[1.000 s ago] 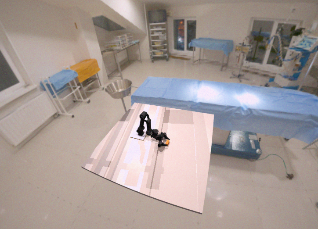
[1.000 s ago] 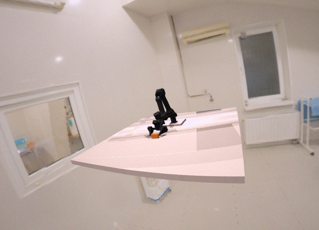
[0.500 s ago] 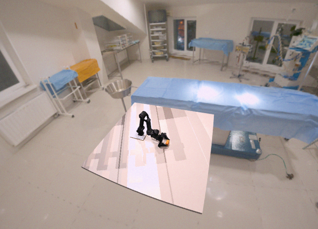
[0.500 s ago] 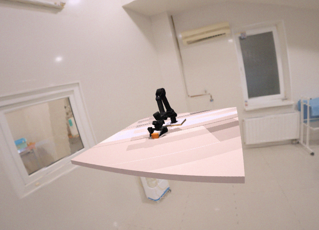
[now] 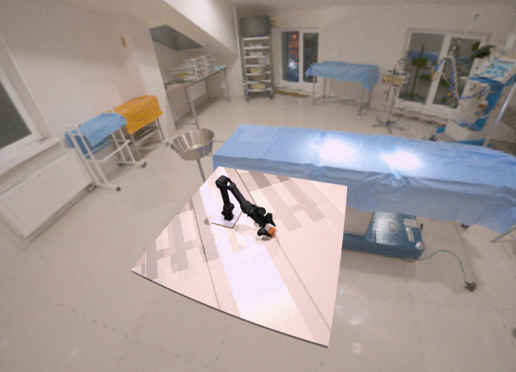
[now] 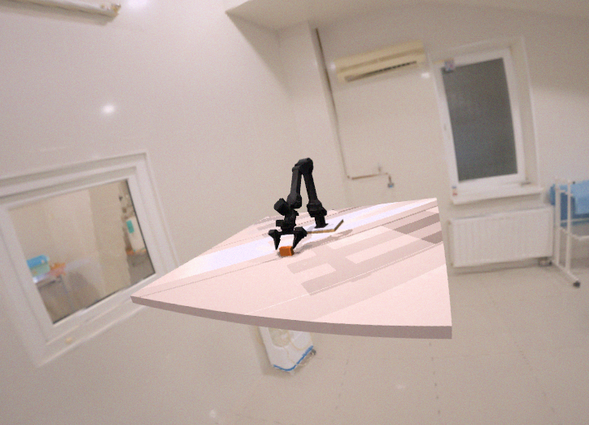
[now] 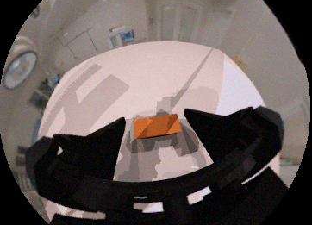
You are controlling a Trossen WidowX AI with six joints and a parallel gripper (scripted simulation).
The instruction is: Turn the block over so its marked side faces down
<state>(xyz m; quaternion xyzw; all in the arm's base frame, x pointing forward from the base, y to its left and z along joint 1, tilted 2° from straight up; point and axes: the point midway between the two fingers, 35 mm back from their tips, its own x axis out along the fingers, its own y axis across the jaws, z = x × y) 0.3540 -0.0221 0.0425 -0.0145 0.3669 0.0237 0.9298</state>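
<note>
My gripper tip is 2 cm past the orange block and 2 cm above it.
</note>
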